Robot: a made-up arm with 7 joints. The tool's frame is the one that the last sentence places.
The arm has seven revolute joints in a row. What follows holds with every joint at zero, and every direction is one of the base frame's. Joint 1 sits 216.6 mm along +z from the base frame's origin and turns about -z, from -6.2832 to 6.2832 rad. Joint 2 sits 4.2 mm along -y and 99.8 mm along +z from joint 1 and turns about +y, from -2.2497 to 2.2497 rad. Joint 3 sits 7.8 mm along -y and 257.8 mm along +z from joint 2 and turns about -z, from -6.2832 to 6.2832 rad. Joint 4 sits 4.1 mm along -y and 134.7 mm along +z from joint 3 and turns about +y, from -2.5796 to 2.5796 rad. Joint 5 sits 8.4 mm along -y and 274.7 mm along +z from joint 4 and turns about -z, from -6.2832 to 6.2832 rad. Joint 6 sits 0.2 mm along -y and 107.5 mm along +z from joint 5 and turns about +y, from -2.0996 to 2.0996 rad. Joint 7 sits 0.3 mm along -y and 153.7 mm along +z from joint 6 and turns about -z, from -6.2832 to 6.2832 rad. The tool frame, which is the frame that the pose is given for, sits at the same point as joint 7; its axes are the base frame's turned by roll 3.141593, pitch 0.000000 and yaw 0.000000 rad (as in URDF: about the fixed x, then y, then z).
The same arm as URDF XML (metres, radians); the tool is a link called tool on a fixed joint. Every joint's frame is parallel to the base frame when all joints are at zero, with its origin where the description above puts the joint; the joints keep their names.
<robot name="arm">
<joint name="tool_joint" type="fixed"><parent link="link7"/><child link="tool"/><origin xyz="0.0000 0.0000 0.0000" rpy="-3.1416 0.0000 0.0000"/></joint>
<joint name="joint 7" type="revolute"><parent link="link6"/><child link="link7"/><origin xyz="0.0000 -0.0003 0.1537"/><axis xyz="0 0 -1"/><limit lower="-6.2832" upper="6.2832"/></joint>
<joint name="joint 6" type="revolute"><parent link="link5"/><child link="link6"/><origin xyz="0.0000 -0.0002 0.1075"/><axis xyz="0 1 0"/><limit lower="-2.0996" upper="2.0996"/></joint>
<joint name="joint 5" type="revolute"><parent link="link4"/><child link="link5"/><origin xyz="0.0000 -0.0084 0.2747"/><axis xyz="0 0 -1"/><limit lower="-6.2832" upper="6.2832"/></joint>
<joint name="joint 4" type="revolute"><parent link="link3"/><child link="link4"/><origin xyz="0.0000 -0.0041 0.1347"/><axis xyz="0 1 0"/><limit lower="-2.5796" upper="2.5796"/></joint>
<joint name="joint 3" type="revolute"><parent link="link2"/><child link="link3"/><origin xyz="0.0000 -0.0078 0.2578"/><axis xyz="0 0 -1"/><limit lower="-6.2832" upper="6.2832"/></joint>
<joint name="joint 2" type="revolute"><parent link="link1"/><child link="link2"/><origin xyz="0.0000 -0.0042 0.0998"/><axis xyz="0 1 0"/><limit lower="-2.2497" upper="2.2497"/></joint>
<joint name="joint 1" type="revolute"><parent link="base_link"/><child link="link1"/><origin xyz="0.0000 0.0000 0.2166"/><axis xyz="0 0 -1"/><limit lower="-6.2832" upper="6.2832"/></joint>
<link name="base_link"/>
<link name="link1"/>
<link name="link2"/>
<link name="link3"/>
<link name="link4"/>
<link name="link5"/>
<link name="link6"/>
<link name="link7"/>
<link name="tool"/>
</robot>

